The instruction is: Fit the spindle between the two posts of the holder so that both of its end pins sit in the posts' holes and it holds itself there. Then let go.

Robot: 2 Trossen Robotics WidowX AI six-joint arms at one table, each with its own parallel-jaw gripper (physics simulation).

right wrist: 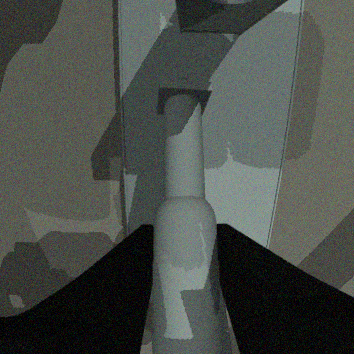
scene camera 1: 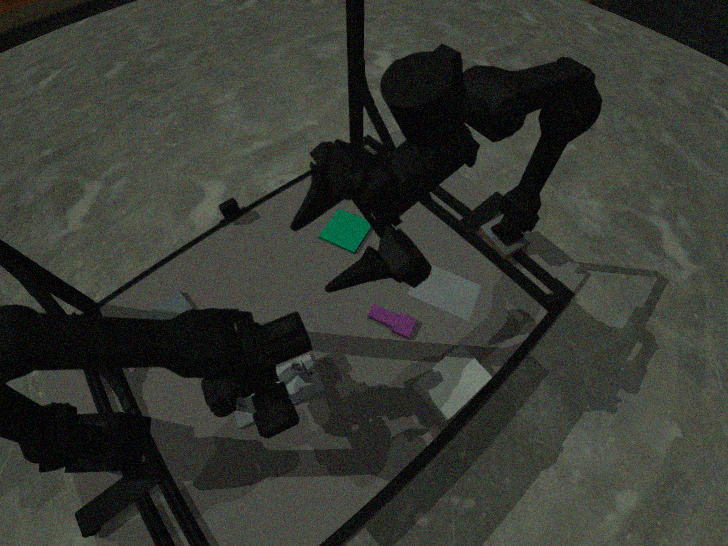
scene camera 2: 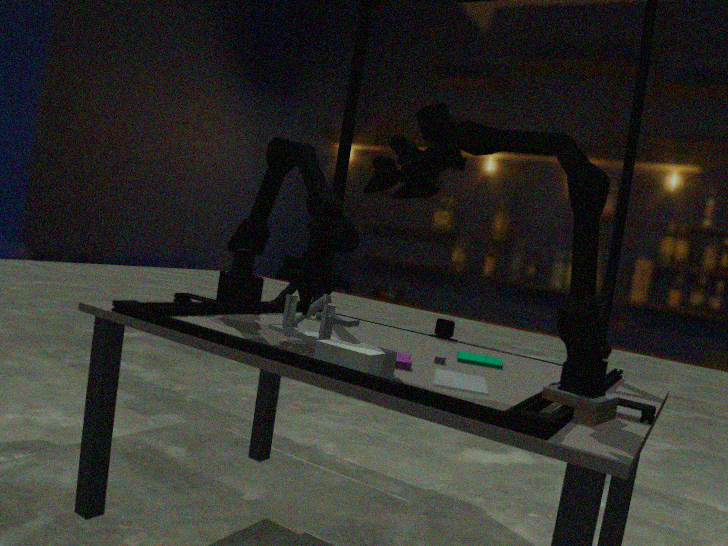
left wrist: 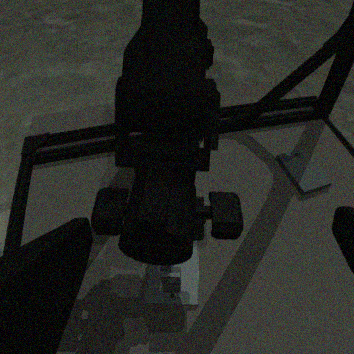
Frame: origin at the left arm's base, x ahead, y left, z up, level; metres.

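Where they show: left gripper, fingertip midpoint: (scene camera 1: 308, 258) (scene camera 2: 379, 194) (left wrist: 213, 224); right gripper, fingertip midpoint: (right wrist: 183, 234) (scene camera 1: 275, 387) (scene camera 2: 308, 315); left arm's base, link origin: (scene camera 1: 507, 232) (scene camera 2: 581, 391); right arm's base, link origin: (scene camera 1: 91, 441) (scene camera 2: 241, 274).
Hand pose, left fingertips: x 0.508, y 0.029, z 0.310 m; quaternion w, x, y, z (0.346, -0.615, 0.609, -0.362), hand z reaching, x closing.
Each offset is from my left fingertips to the top centre of the thing.
The pale grey spindle (right wrist: 185, 165) (scene camera 2: 319, 305) is held between the fingers of my right gripper (right wrist: 183, 234) (scene camera 2: 306, 300). It looks tilted in scene camera 2. In the right wrist view its square-flanged end lies over the base, apart from the post at the top; its end pins do not show. The pale holder (right wrist: 250, 125) (scene camera 2: 290, 314) (left wrist: 189, 285) (scene camera 1: 296, 370) stands on the table with two upright posts, partly hidden by my right arm in scene camera 1. My left gripper (scene camera 1: 311, 258) (scene camera 2: 383, 192) is open and empty, high above the table.
A green block {0.254 m right, 0.170 m back, 0.339 m down} (scene camera 1: 345, 230) (scene camera 2: 479, 359), a purple piece {0.008 m left, 0.138 m back, 0.334 m down} (scene camera 1: 392, 320) (scene camera 2: 403, 360), a pale flat plate {0.008 m left, 0.286 m back, 0.344 m down} (scene camera 1: 446, 290) (scene camera 2: 460, 380) and a white block {0.186 m left, 0.166 m back, 0.299 m down} (scene camera 1: 470, 384) (scene camera 2: 355, 359) lie on the table. The white block is close to the holder in scene camera 2.
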